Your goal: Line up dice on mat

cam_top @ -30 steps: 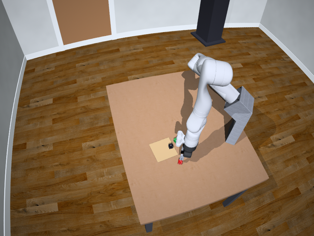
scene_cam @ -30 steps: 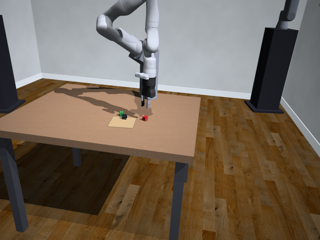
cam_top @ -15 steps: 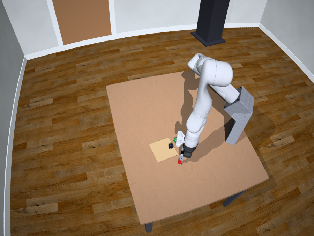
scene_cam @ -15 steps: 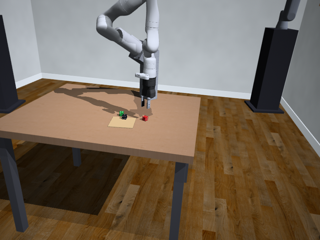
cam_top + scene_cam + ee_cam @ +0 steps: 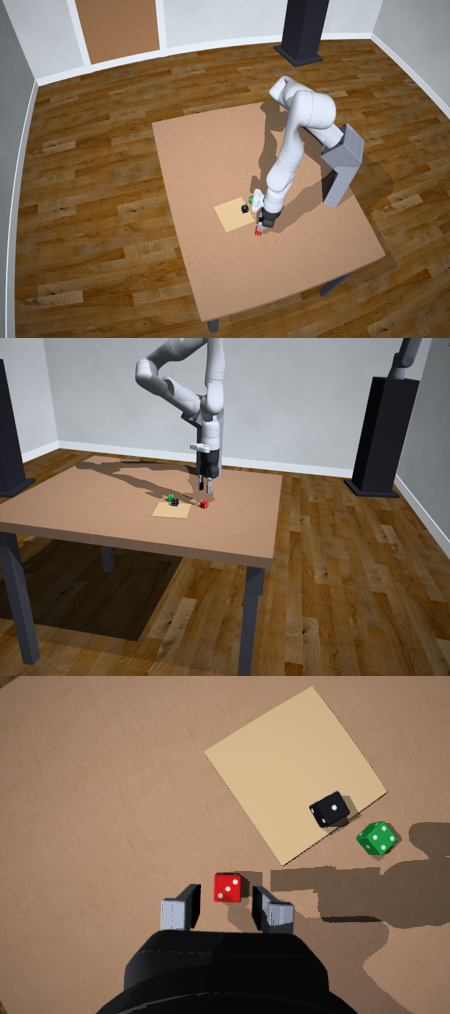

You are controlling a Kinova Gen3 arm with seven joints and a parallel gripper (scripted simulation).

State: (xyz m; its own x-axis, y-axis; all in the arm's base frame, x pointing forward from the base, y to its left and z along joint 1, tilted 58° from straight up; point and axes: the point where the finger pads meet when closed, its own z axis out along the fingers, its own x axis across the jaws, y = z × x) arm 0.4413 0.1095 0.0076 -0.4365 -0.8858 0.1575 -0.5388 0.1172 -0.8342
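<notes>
The red die lies 8 cm below my hand. Round my hand: green die 5 cm behind, 15 cm to the right, 8 cm below; then tan mat 5 cm ahead, 13 cm to the right, 9 cm below; then black die 12 cm to the right, 7 cm below.
</notes>
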